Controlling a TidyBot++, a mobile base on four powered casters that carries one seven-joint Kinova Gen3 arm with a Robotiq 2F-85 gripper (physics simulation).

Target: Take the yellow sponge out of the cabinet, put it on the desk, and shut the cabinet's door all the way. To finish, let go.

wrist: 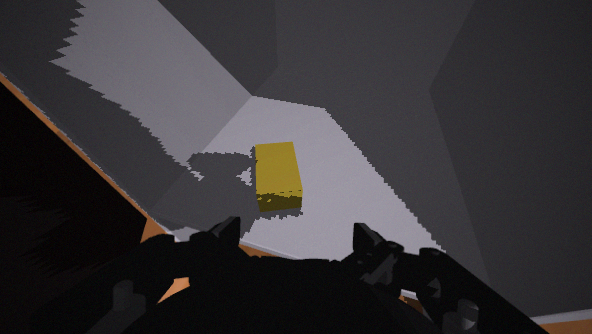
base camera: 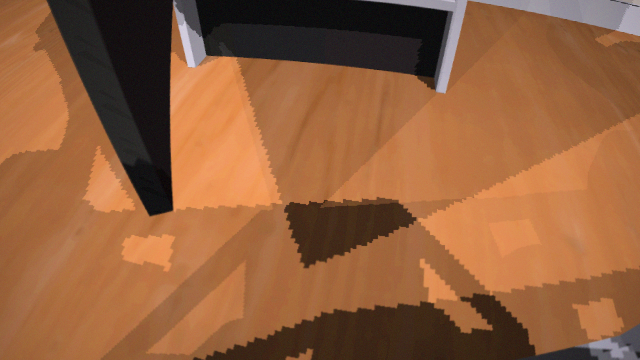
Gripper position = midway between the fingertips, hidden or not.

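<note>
Gripper (wrist: 296, 232), visible. Yellow sponge (wrist: 278, 185), out of frame in the base camera view. Dark cabinet (base camera: 124, 61), (wrist: 456, 132).
</note>
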